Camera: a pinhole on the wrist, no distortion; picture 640 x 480 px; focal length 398.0 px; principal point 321.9 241.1 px. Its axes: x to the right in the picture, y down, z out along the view. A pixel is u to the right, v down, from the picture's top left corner.
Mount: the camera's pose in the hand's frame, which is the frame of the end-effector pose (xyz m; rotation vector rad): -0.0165 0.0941 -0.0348 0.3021 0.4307 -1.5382
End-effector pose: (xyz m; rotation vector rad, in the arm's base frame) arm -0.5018 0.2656 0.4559 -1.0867 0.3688 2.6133
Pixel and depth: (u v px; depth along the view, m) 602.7 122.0 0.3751
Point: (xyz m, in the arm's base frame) -0.4423 0.6028 0.6206
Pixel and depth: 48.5 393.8 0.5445
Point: -1.1202 0.3361 0.7161
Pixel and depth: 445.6 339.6 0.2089
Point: -0.5916 0.3665 0.4931
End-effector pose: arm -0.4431 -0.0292 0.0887 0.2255 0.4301 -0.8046
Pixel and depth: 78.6 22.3 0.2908
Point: -0.3570 0.0357 0.4423
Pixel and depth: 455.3 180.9 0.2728
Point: -0.4996 -0.1401 0.2535
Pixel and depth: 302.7 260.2 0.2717
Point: -0.3834 -0.1270 0.2685
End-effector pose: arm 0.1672 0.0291 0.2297 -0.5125 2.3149 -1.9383
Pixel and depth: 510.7 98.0 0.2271
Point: 0.2997 -0.0793 0.2951
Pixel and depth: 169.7 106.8 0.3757
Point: 0.3624 -0.2825 0.0900
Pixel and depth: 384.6 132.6 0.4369
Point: 0.3869 -0.2770 0.3098
